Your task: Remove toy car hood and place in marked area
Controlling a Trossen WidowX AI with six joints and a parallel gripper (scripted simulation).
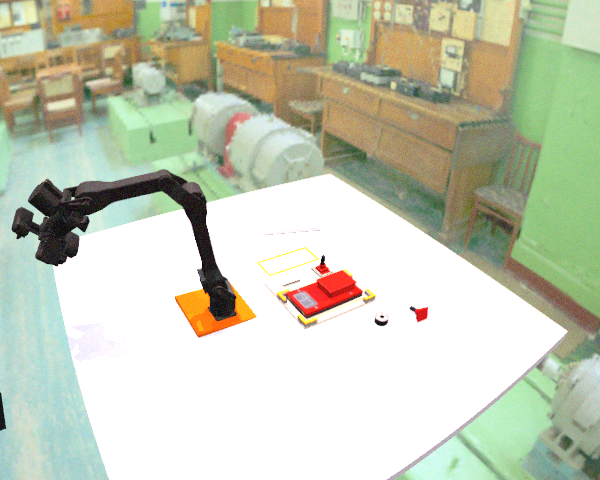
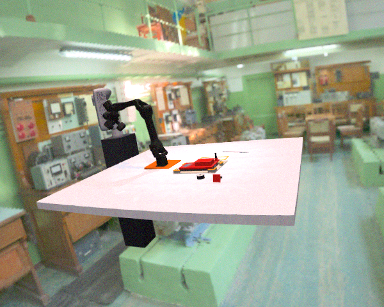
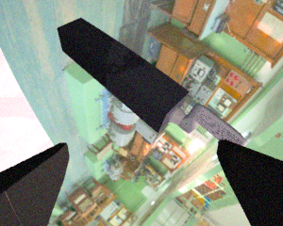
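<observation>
My gripper tip is 780 mm short of the red hood, 280 mm to the left of it and 240 mm above it. From my gripper tip the other things lie so: white wheel (810 mm ahead, 450 mm to the right, 270 mm below).
</observation>
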